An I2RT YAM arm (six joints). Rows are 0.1 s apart.
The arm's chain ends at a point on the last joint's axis. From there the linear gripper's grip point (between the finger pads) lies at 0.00 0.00 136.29 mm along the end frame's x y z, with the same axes.
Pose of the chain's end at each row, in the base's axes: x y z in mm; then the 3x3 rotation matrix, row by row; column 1 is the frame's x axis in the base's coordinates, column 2 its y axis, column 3 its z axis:
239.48 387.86 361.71; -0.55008 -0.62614 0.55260; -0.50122 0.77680 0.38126; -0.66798 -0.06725 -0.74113
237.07 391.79 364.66; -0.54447 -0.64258 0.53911; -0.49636 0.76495 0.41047; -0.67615 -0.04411 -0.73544
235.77 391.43 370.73; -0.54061 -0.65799 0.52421; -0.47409 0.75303 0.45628; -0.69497 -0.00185 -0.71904
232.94 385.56 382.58; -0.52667 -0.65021 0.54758; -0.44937 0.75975 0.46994; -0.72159 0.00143 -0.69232
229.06 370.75 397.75; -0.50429 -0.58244 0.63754; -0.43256 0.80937 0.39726; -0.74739 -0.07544 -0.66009
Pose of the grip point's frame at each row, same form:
314.79 439.82 260.70; -0.55008 -0.62614 0.55260; -0.50122 0.77680 0.38126; -0.66798 -0.06725 -0.74113
310.55 447.73 264.43; -0.54447 -0.64258 0.53911; -0.49636 0.76495 0.41047; -0.67615 -0.04411 -0.73544
307.21 453.62 272.73; -0.54061 -0.65799 0.52421; -0.47409 0.75303 0.45628; -0.69497 -0.00185 -0.71904
307.57 449.61 288.22; -0.52667 -0.65021 0.54758; -0.44937 0.75975 0.46994; -0.72159 0.00143 -0.69232
315.95 424.89 307.79; -0.50429 -0.58244 0.63754; -0.43256 0.80937 0.39726; -0.74739 -0.07544 -0.66009

